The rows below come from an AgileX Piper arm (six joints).
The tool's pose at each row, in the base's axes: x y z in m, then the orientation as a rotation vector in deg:
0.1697 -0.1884 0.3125 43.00 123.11 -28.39
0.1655 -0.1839 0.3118 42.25 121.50 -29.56
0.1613 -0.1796 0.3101 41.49 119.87 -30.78
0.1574 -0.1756 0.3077 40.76 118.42 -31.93
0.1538 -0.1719 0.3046 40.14 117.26 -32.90
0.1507 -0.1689 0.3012 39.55 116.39 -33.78
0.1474 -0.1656 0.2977 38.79 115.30 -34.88
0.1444 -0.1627 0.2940 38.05 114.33 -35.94
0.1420 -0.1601 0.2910 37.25 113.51 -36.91
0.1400 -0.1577 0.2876 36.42 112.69 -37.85
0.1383 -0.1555 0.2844 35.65 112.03 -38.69
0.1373 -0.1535 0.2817 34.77 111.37 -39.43
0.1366 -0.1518 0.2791 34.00 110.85 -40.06
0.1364 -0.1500 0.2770 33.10 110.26 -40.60
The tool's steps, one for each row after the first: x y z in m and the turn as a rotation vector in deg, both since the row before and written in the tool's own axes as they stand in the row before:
0.0043 0.0007 -0.0044 0.48 -1.83 -0.28
0.0049 0.0006 -0.0039 0.52 -1.85 -0.30
0.0051 0.0007 -0.0033 0.50 -1.66 -0.34
0.0053 0.0007 -0.0027 0.43 -1.34 -0.32
0.0051 0.0006 -0.0020 0.39 -1.06 -0.38
0.0053 0.0007 -0.0023 0.48 -1.33 -0.49
0.0052 0.0007 -0.0019 0.47 -1.21 -0.52
0.0042 0.0008 -0.0018 0.38 -1.08 -0.58
0.0043 0.0010 -0.0013 0.35 -1.09 -0.59
0.0039 0.0011 -0.0012 0.30 -0.91 -0.58
0.0031 0.0013 -0.0009 0.18 -0.95 -0.61
0.0028 0.0013 -0.0006 0.15 -0.77 -0.55
0.0022 0.0016 -0.0006 0.03 -0.88 -0.56

